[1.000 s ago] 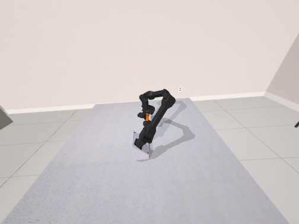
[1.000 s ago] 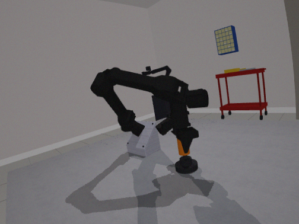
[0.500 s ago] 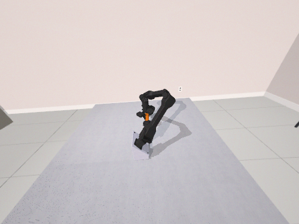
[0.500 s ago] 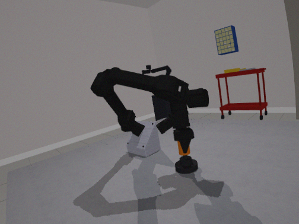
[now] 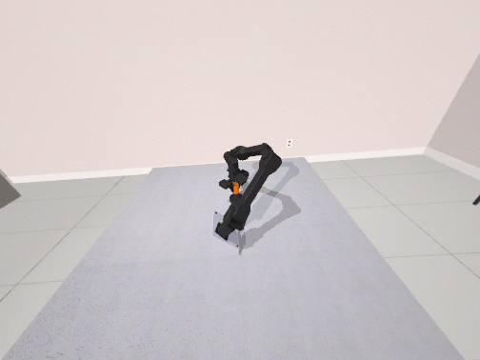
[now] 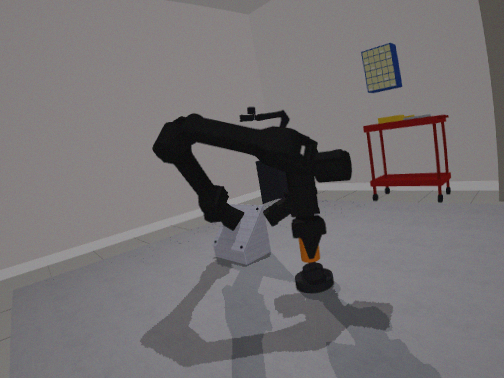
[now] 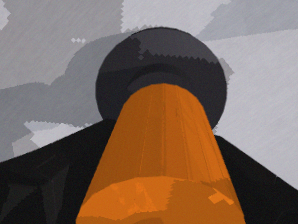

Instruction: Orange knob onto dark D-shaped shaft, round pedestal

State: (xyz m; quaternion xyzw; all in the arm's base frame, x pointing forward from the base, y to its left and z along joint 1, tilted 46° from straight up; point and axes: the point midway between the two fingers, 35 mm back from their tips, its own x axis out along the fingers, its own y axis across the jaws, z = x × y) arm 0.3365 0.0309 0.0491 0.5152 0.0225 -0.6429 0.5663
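My gripper tip is now 2 cm below the orange knob. From my gripper tip the other things lie so: dark round pedestal 4 cm below.
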